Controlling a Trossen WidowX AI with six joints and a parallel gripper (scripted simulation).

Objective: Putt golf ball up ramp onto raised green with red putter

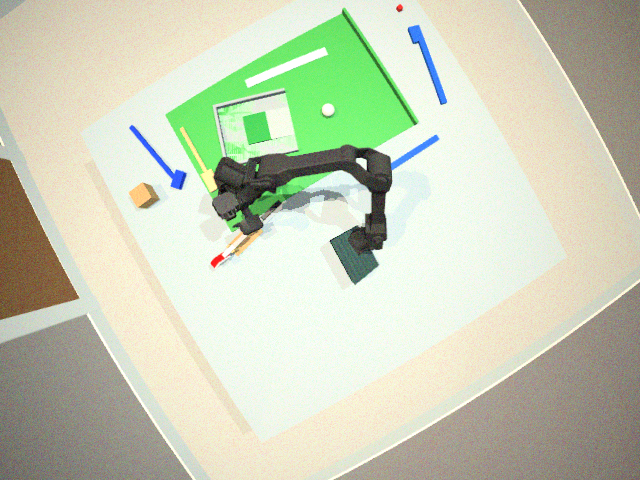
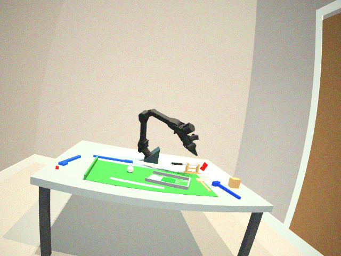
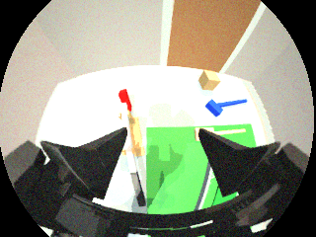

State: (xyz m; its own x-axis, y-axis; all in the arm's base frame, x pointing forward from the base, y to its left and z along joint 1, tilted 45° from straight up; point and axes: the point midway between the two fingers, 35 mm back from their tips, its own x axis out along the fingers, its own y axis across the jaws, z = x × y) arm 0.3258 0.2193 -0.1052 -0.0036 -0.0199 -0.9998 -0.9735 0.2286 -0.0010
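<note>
Now: gripper tip 100 mm above the red putter, 80 mm past it and 10 mm to the right of it. From my gripper tip the other things lie so: tan wooden stand: 120 mm below, 70 mm behind, 30 mm to the left; tan cube: 250 mm ahead, 210 mm to the left, 120 mm below; green mat: 340 mm to the right, 160 mm ahead, 150 mm below.
</note>
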